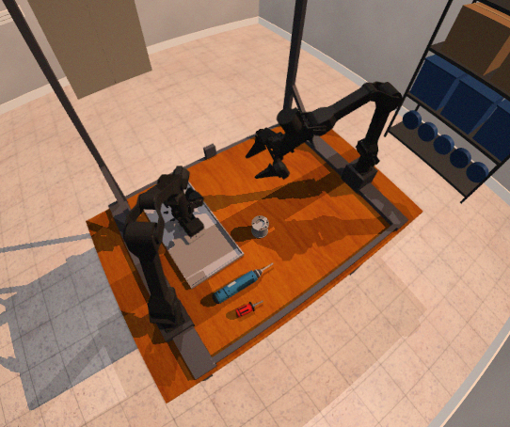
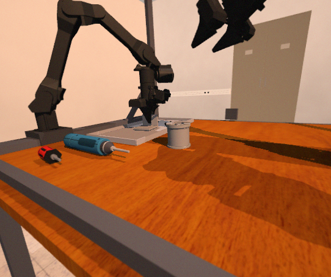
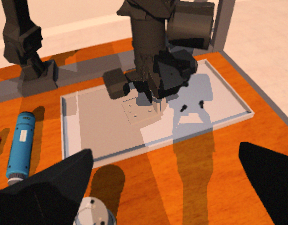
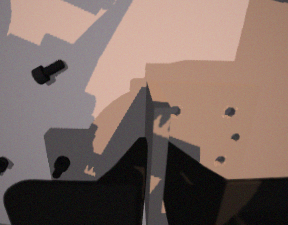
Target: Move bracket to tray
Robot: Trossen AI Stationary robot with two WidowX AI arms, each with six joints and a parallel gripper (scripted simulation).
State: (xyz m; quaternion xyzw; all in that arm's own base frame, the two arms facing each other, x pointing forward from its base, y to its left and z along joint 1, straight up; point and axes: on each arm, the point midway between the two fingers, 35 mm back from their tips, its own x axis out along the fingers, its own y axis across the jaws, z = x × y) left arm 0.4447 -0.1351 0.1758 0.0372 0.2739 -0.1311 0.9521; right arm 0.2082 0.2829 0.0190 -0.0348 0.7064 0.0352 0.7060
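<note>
Now: the grey L-shaped bracket 30 mm ahead of my right hand and 40 mm below it. From my right hand the other things lie so: tray (10 mm ahead, 50 mm below); then grey joint module (180 mm ahead, 210 mm to the left, 30 mm below); then small red screwdriver (380 mm ahead, 10 mm to the right, 40 mm below).
</note>
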